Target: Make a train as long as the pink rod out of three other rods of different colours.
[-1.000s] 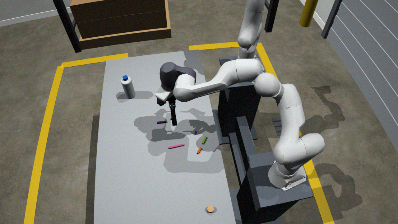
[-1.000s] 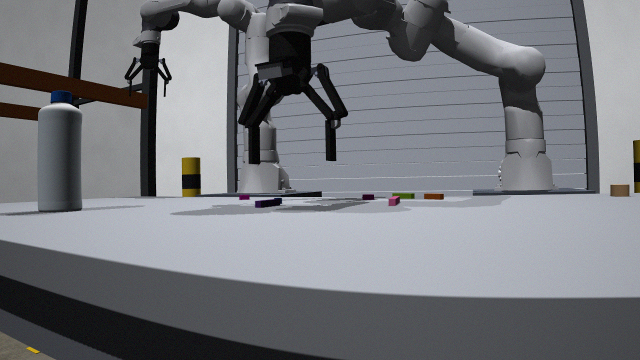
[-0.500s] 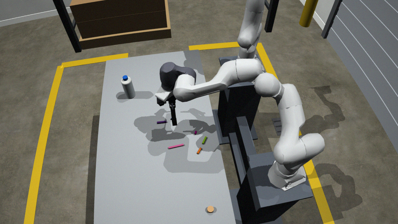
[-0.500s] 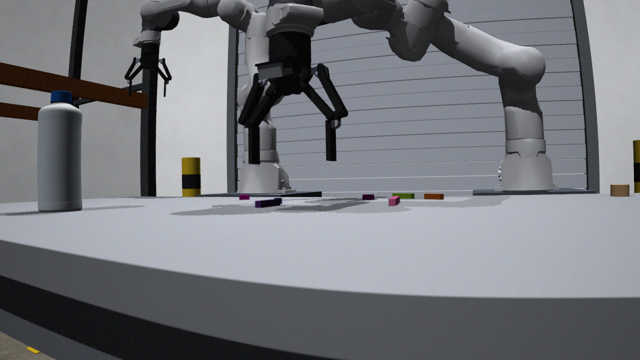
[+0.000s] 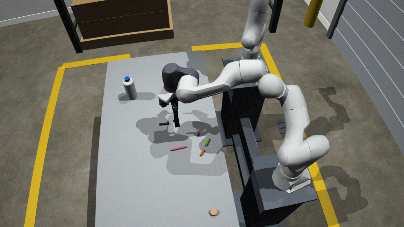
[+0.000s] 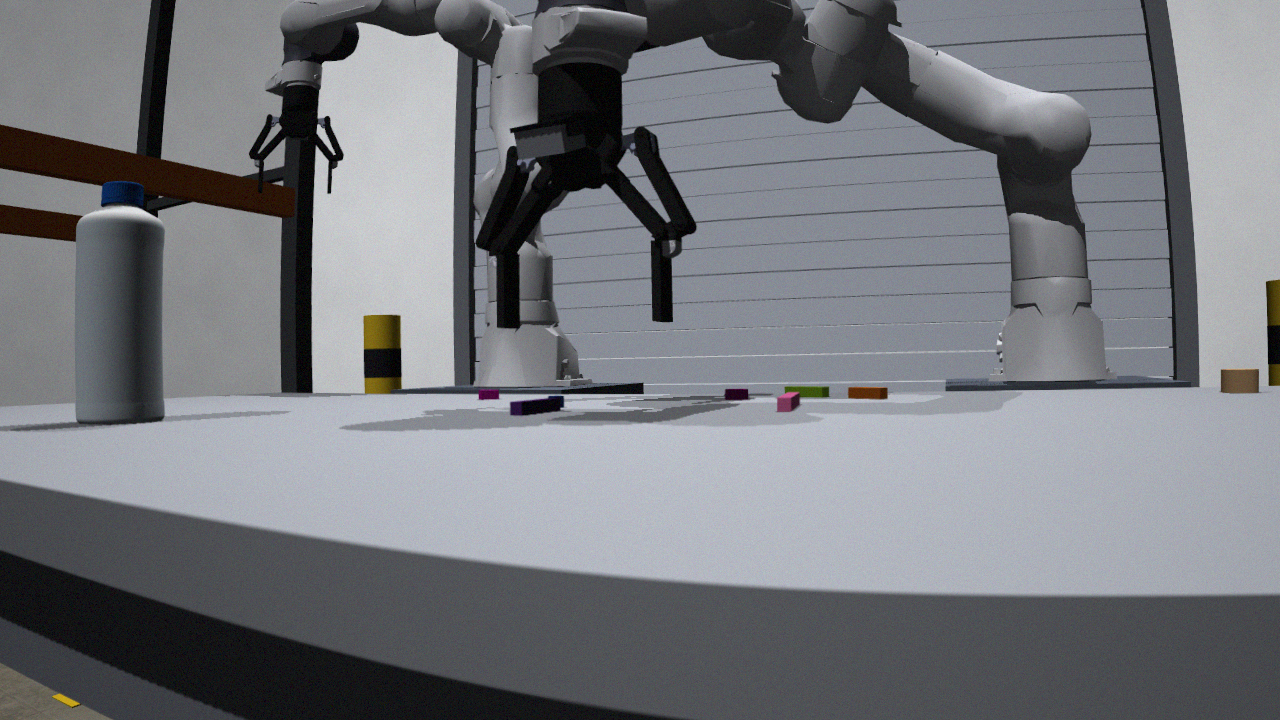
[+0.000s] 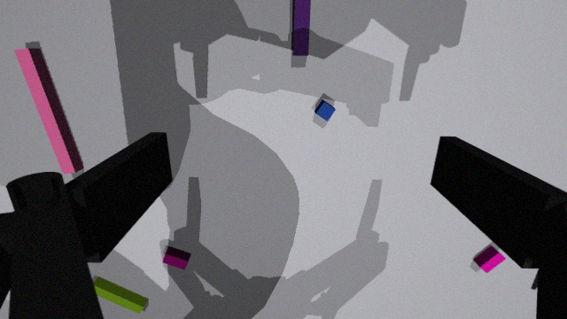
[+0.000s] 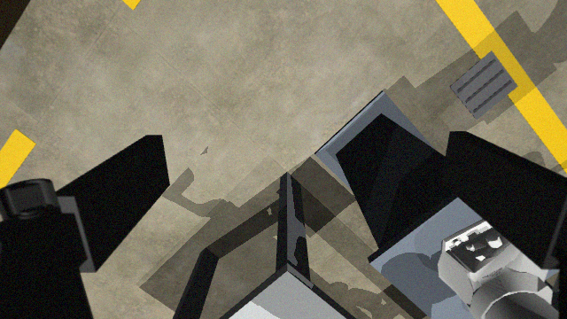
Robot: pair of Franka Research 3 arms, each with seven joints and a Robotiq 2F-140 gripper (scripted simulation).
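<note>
Right now my left hand is 17 cm to the left of the magenta rod, 12 cm past it and 7 cm above it. Round my left hand: purple rod: 8 cm ahead, 7 cm below; blue rod: 7 cm below, 2 cm to the right, 1 cm ahead; pink rod: 18 cm to the left, 7 cm below, 1 cm ahead.
</note>
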